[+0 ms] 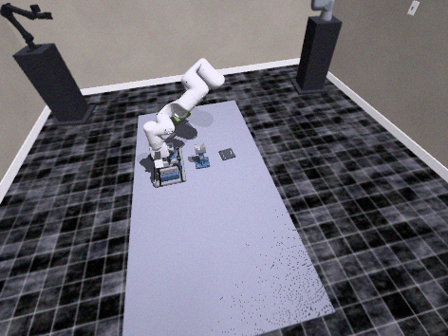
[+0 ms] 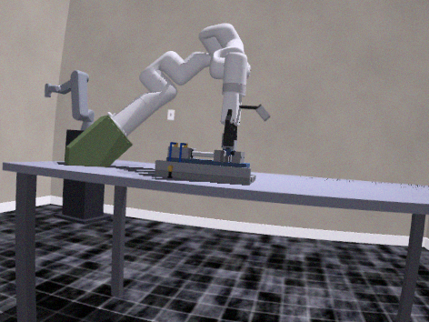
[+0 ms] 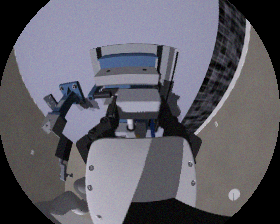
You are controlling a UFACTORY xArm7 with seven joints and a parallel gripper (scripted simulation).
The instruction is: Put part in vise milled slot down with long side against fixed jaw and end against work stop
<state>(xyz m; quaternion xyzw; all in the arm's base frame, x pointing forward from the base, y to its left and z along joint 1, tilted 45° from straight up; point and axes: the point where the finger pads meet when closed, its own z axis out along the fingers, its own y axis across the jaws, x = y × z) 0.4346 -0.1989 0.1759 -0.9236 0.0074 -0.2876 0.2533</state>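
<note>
My hand is 90 mm above the blue vise bed, 70 mm past it and 10 mm to the right of it. Round my hand: part: 20 mm below; then air cylinder: 160 mm behind, 50 mm below, 10 mm to the right.
</note>
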